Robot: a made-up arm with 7 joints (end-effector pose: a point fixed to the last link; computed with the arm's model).
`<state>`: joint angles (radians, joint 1 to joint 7).
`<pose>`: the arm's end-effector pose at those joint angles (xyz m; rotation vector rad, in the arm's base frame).
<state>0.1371 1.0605 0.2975 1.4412 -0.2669 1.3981 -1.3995</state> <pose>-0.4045 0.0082 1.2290 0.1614 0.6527 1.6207</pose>
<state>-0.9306 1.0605 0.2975 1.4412 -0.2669 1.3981 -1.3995</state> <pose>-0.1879 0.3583 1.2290 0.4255 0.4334 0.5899</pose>
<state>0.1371 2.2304 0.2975 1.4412 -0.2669 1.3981 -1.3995</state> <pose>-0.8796 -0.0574 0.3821 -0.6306 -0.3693 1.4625</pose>
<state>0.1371 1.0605 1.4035 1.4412 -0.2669 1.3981 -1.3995</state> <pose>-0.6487 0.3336 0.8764 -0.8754 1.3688 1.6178</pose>
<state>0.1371 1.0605 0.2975 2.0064 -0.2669 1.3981 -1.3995</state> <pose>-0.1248 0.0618 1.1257 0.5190 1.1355 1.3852</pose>
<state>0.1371 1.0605 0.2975 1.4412 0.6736 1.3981 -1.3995</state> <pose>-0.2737 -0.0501 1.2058 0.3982 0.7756 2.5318</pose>
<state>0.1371 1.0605 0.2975 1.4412 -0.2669 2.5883 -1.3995</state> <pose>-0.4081 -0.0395 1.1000 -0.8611 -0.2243 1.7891</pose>
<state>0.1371 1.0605 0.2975 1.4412 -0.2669 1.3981 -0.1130</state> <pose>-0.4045 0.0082 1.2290 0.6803 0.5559 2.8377</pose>
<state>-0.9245 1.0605 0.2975 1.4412 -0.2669 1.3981 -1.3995</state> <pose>-0.1901 0.3572 1.2290 0.4243 0.4348 0.5958</pose>
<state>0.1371 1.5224 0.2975 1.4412 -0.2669 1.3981 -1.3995</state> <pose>-0.7098 -0.0340 0.9686 -0.1618 0.2494 1.6054</pose>
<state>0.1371 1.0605 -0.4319 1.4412 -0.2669 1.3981 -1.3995</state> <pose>-0.3668 -0.3548 1.2071 0.7684 0.1413 1.4272</pose>
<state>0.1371 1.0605 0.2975 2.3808 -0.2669 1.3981 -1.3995</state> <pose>0.0168 0.0637 0.9814 0.7500 1.4327 1.1747</pose>
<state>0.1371 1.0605 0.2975 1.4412 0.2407 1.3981 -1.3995</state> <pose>-0.3390 -0.0381 1.2238 0.2837 0.7279 2.1119</pose>
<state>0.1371 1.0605 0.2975 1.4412 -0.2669 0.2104 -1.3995</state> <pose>-0.2758 0.0274 1.2729 1.1489 1.3624 1.0180</pose>
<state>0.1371 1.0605 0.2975 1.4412 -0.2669 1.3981 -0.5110</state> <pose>-0.4045 0.0082 1.2290 0.5029 0.6136 2.4664</pose>
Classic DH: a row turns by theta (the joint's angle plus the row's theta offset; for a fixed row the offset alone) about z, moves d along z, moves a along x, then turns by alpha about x. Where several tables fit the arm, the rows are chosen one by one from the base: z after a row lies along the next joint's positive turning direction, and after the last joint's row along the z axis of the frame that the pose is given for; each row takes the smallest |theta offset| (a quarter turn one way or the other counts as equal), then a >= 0, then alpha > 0; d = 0 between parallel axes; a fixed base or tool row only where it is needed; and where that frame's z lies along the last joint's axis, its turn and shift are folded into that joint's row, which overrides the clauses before.
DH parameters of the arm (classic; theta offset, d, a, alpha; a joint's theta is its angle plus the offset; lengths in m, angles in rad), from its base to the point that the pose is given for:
joint 1: 0 0.4435 0 1.5708
joint 2: 0 0.0861 0 -1.5708
joint 3: 0 0.4952 0.0238 -1.5708
joint 4: 0 0.0738 -0.0304 1.5708
joint 5: 0 0.478 0 1.5708
joint 6: 1.5708 0.1093 0.1216 1.5708
joint 7: 0 0.0166 0 0

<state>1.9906 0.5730 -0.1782 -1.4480 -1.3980 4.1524 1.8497</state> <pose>0.2763 -0.4850 0.5887 -1.4308 0.5478 1.9997</pose>
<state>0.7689 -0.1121 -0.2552 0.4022 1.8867 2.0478 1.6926</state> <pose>0.3857 0.1467 1.2606 0.4042 0.6811 0.7788</pose>
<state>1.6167 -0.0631 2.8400 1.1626 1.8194 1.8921 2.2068</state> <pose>-0.0537 -0.4223 1.0505 1.2682 -0.0416 -0.9800</pose>
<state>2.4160 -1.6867 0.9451 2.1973 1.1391 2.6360 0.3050</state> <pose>-0.2553 0.0370 0.2047 2.4322 1.8155 -0.0079</pose>
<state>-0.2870 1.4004 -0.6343 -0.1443 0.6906 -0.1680 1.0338</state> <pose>-1.0543 0.2291 0.6405 -0.2774 0.1219 -2.4701</pose>
